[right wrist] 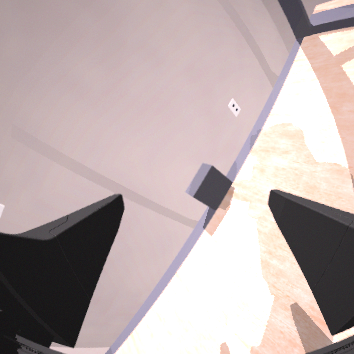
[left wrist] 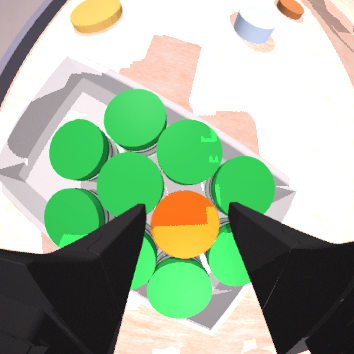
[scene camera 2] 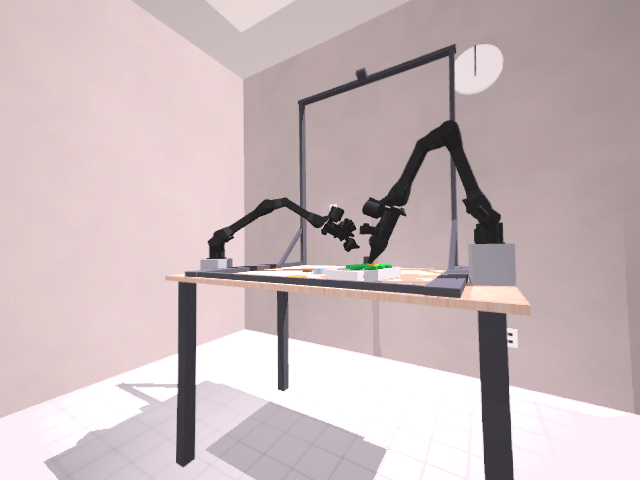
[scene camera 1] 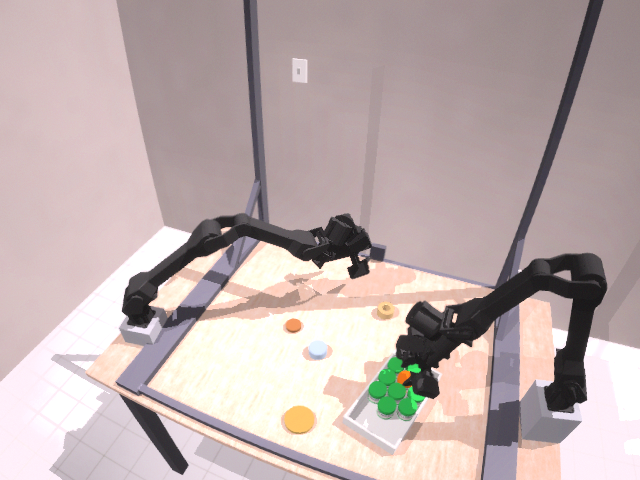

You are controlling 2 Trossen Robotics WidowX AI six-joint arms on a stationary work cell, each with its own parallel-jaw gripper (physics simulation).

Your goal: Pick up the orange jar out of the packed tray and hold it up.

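Pixels of known places: left gripper, fingertip midpoint: (left wrist: 187,209) (scene camera 2: 369,262) (scene camera 1: 402,376); right gripper, fingertip midpoint: (right wrist: 196,199) (scene camera 2: 356,241); left arm's base at its link origin: (scene camera 2: 489,243) (scene camera 1: 558,399); right arm's base at its link origin: (scene camera 2: 216,258) (scene camera 1: 141,318).
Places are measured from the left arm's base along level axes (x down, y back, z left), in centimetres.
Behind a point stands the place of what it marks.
The orange jar (scene camera 1: 403,378) @[x 7.1, y -36.3, z -4.6 cm] (left wrist: 185,224) @[x 7.1, y -35.5, z -4.9 cm] stands in the grey tray (scene camera 1: 373,434) @[x 8.0, y -41.5, z 11.2 cm] (left wrist: 252,290) among several green-lidded jars, which surround it closely. My left gripper (left wrist: 187,209) @[x 6.4, y -36.6, z -4.8 cm] (scene camera 2: 371,261) @[x 6.4, y -36.6, z -4.8 cm] is partly open above the tray; in the left wrist view its fingertips lie on either side of the orange lid, with nothing gripped. In scene camera 1 the left gripper's finger hides part of the orange lid. My right gripper (right wrist: 196,199) @[x -2.1, y -52.3, z -44.3 cm] (scene camera 2: 353,249) @[x -2.1, y -52.3, z -44.3 cm] is wide open and empty, raised over the back of the table, apart from the tray.
A yellow-orange disc (scene camera 1: 299,419) @[x 10.5, y -59.0, z 10.1 cm] (left wrist: 96,15) @[x 10.5, y -57.5, z 8.9 cm], a light blue cylinder (scene camera 1: 317,349) @[x 9.2, y -59.4, z -10.3 cm] (left wrist: 254,24) @[x 9.3, y -57.3, z -10.4 cm] and a small orange-brown disc (scene camera 1: 293,324) @[x 10.5, y -68.3, z -18.1 cm] (left wrist: 291,8) @[x 10.5, y -66.8, z -17.8 cm] lie on the table to the left of the tray in scene camera 1. A tan ring (scene camera 1: 379,312) @[x 9.7, y -44.8, z -27.7 cm] lies behind it. Dark frame rails edge the table.
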